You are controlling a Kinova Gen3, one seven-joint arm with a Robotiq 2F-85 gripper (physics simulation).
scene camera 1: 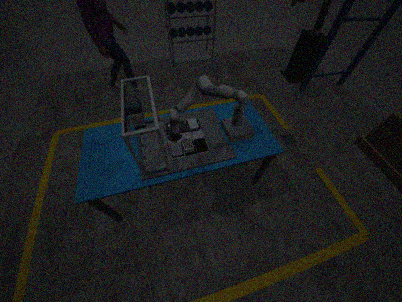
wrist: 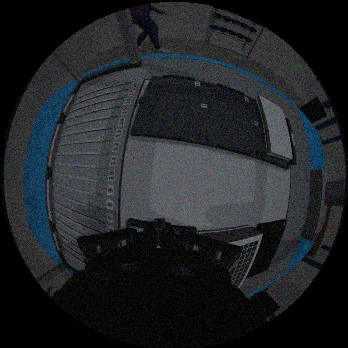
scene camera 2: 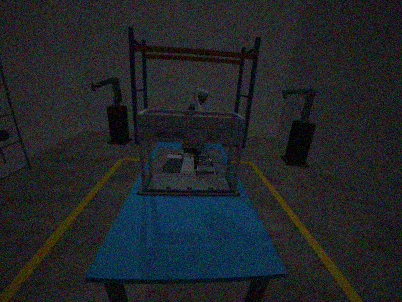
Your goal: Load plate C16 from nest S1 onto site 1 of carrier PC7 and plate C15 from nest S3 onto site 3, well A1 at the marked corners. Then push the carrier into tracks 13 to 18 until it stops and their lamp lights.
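Frame: origin at the arm's base, x ahead, y left, z up, level; centimetres.
Seen in the pictures: gripper, fingertip midpoint: (scene camera 1: 175, 143) (wrist: 159, 224) (scene camera 2: 195, 168); arm's base, origin of the base link: (scene camera 1: 236, 122) (wrist: 325, 193).
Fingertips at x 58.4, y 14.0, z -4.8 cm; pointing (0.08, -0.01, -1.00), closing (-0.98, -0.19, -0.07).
Offsets run from my fingertips to a thing's middle. Level surfaces: height alone.
My gripper (scene camera 1: 175, 134) (scene camera 2: 192, 150) (wrist: 159, 224) is shut, with nothing seen between the fingers. In the wrist view it is beside the light panel (wrist: 205, 175), near the numbered track edge. A long dark base {dy -19.2, dx -7.7, dz +0.1 cm} (wrist: 195, 117) (scene camera 2: 172, 166) with small labels, perhaps the carrier, lies across the panel. A white plate {dy -21.3, dx -18.0, dz +0.7 cm} (wrist: 276, 127) (scene camera 1: 193, 124) sits at its right end. A plate with a well grid {dy +5.0, dx -10.6, dz +2.1 cm} (wrist: 250, 257) (scene camera 1: 188, 146) shows partly behind the gripper in the wrist view, beside a black flat area (wrist: 270, 247) (scene camera 1: 200, 145). Plate names, nest names and A1 corners cannot be read.
The grooved track deck (wrist: 85, 150) (scene camera 1: 151, 152) (scene camera 2: 187, 184) lies left of the panel in the wrist view. A tall pale frame (scene camera 1: 154, 102) (scene camera 2: 145, 116) stands over it. All stands on the blue table {dz -2.7 cm} (scene camera 1: 105, 162) (scene camera 2: 185, 240). A person (scene camera 1: 100, 32) (wrist: 145, 27) is beyond the table.
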